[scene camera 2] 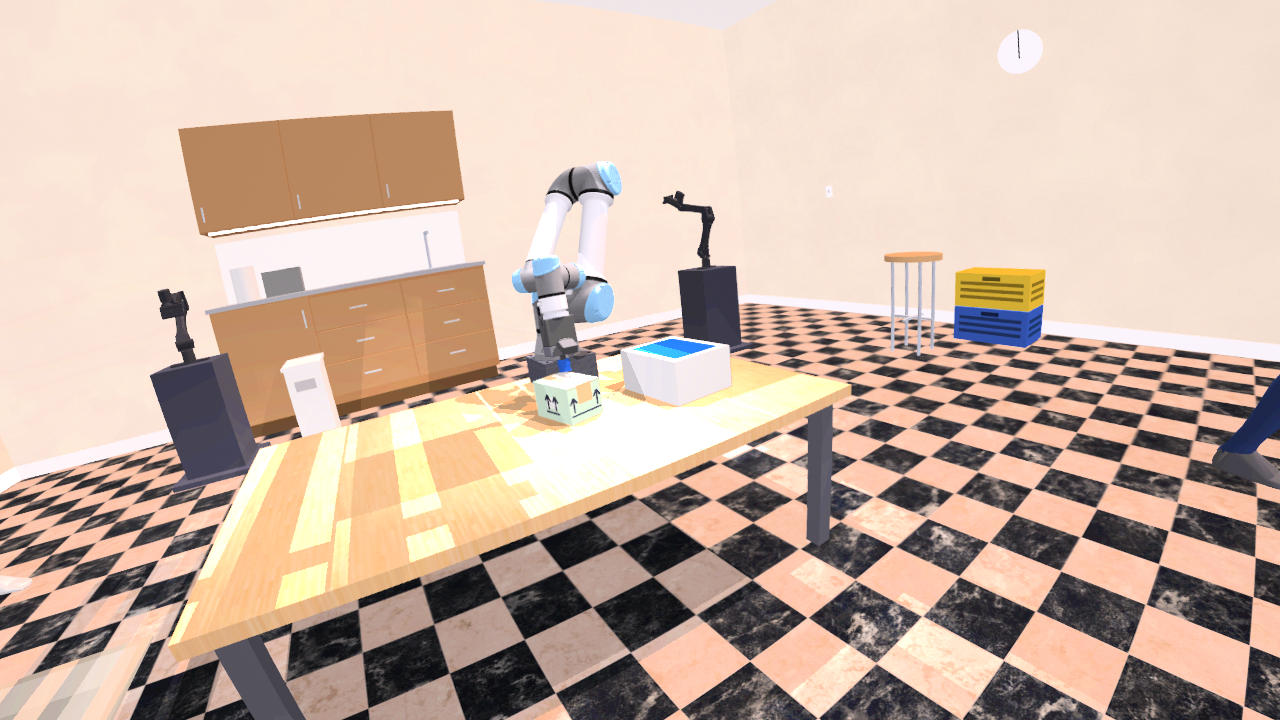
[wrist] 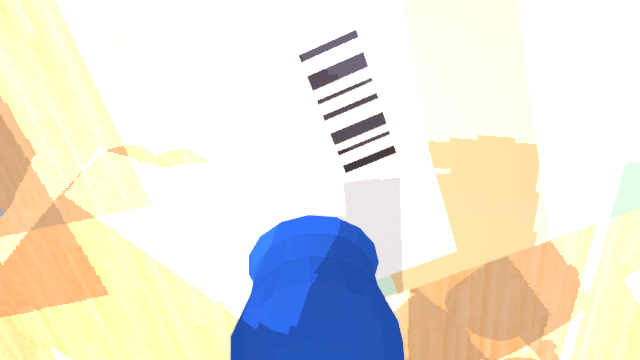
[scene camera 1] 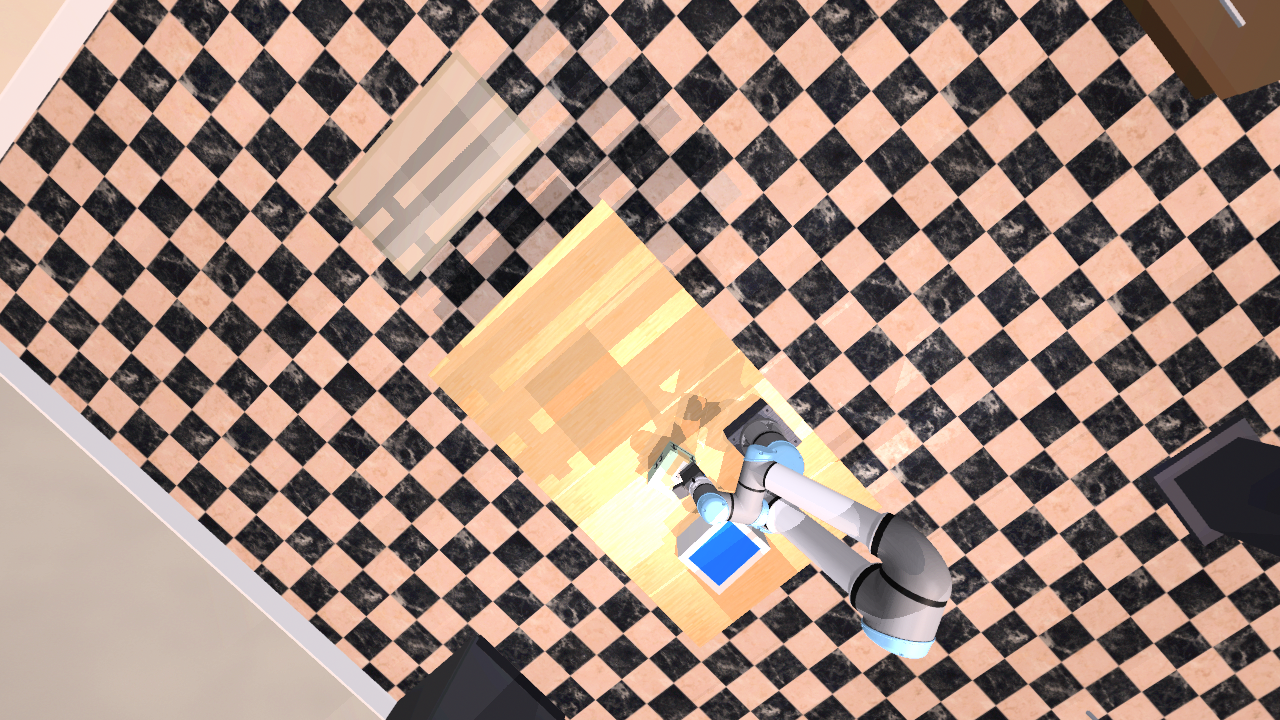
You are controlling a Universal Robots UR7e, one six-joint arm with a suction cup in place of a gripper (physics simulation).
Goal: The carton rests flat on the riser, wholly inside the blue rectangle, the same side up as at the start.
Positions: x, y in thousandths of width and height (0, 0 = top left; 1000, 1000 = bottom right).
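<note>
White riser (scene camera 2: 529, 515) resting on the table. Carton (scene camera 2: 446, 553), (wrist: 705, 393), (scene camera 1: 519, 659). My suction cup (wrist: 490, 774): holds nothing, 9 cm from the middle of the carton.
</note>
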